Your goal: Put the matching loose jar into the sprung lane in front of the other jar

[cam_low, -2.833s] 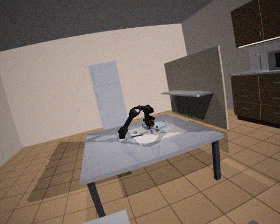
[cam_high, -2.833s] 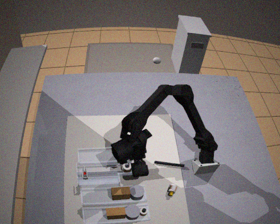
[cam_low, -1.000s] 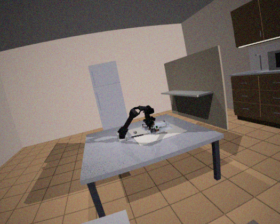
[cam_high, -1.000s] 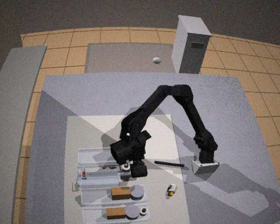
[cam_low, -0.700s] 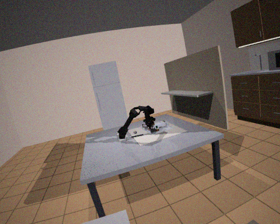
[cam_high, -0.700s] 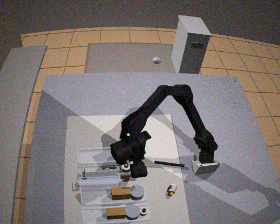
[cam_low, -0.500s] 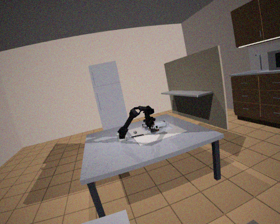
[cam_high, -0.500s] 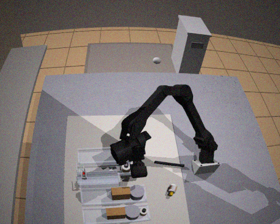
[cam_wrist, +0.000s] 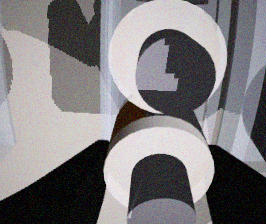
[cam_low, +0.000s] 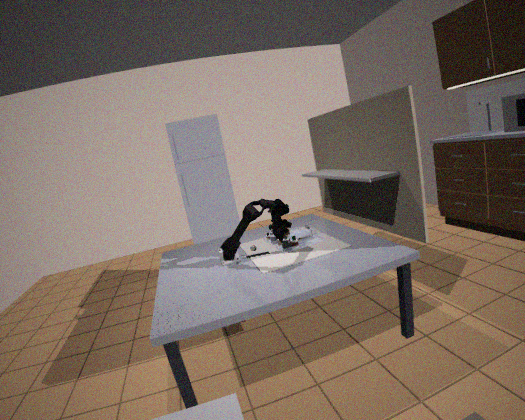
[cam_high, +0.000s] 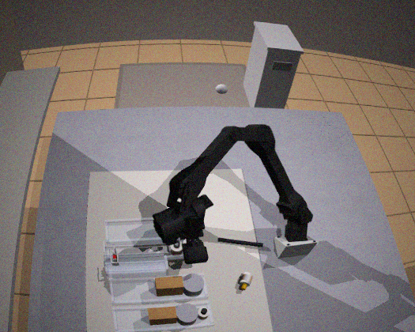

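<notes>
The sprung lane lies 130 mm ahead of my gripper tip, 50 mm to the left of it and 20 mm below it. Round my gripper tip: thin black bar 160 mm behind, 40 mm to the right, 40 mm below; then red mark 210 mm ahead, 80 mm to the left, 30 mm above.
</notes>
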